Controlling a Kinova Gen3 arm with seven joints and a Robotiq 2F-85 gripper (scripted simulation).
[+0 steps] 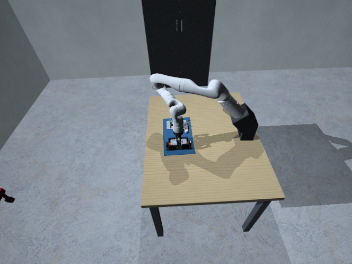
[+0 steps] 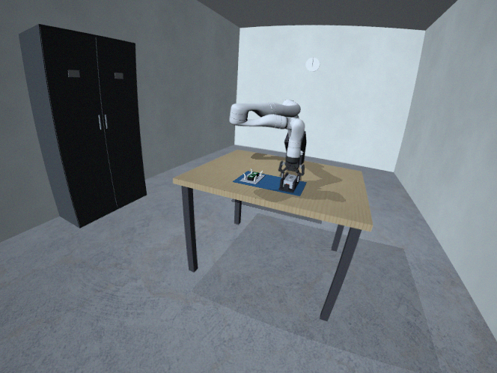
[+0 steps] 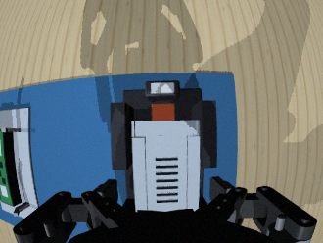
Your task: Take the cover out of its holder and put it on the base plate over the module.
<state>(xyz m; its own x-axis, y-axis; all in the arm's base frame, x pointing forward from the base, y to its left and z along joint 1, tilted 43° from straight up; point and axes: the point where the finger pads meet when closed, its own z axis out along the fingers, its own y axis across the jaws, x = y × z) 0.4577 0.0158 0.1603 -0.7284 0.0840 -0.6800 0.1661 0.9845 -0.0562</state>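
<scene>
Right now the light grey cover is 1 cm below my hand.
</scene>
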